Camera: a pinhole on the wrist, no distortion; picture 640 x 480 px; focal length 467.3 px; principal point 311.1 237.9 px. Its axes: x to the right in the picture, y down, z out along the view. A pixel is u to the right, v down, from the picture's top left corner.
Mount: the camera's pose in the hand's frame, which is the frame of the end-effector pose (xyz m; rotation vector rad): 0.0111 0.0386 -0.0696 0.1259 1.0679 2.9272
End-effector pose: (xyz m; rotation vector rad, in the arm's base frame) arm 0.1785 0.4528 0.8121 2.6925 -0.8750 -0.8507
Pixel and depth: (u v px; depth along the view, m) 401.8 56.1 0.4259
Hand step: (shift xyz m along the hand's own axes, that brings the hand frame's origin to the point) -0.0366 0.4428 0.1540
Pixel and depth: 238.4 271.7 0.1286
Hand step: 0.0419 0.1130 0.0331
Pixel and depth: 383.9 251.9 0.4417
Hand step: -0.0204 0.3154 0.2803
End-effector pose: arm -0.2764 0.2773 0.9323 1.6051 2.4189 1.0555
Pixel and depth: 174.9 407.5 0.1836
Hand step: 0.0802 0.1028 0.1096
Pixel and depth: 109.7 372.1 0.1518
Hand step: 0.0893 0.0994 0.0697
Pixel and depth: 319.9 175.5 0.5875
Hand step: 0.0488 0.4763 0.3285
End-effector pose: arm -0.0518 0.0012 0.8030 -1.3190 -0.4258 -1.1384
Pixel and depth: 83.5 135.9 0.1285
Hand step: 0.0841 0.1395 0.0060
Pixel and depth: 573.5 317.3 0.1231
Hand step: -0.0474 0.1050 0.0424
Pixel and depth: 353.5 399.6 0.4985
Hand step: 0.0088 0.2288 0.4245
